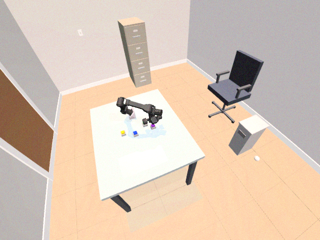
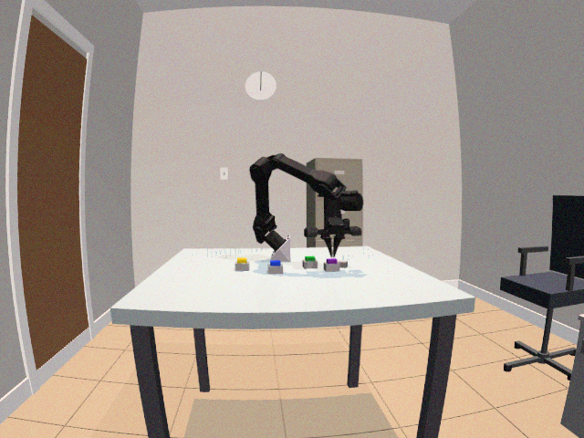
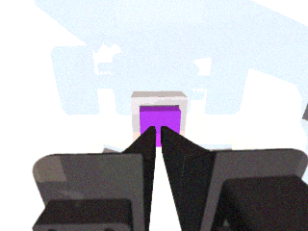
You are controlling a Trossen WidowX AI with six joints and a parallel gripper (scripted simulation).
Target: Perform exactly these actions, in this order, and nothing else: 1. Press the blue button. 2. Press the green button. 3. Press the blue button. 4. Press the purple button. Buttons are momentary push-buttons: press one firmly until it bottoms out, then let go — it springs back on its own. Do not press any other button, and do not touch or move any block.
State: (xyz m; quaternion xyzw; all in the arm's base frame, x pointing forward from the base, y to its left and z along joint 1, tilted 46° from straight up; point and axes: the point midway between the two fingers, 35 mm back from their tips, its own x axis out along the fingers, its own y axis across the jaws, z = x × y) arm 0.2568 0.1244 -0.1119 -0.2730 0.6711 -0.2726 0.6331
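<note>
Right now my gripper tip is 1 cm above the purple button. Also, from my gripper tip: green button: 7 cm behind, 7 cm to the right, 1 cm below; then blue button: 2 cm ahead, 19 cm to the right, 1 cm below; then small pale block: 6 cm behind, 5 cm to the left, 4 cm below.
</note>
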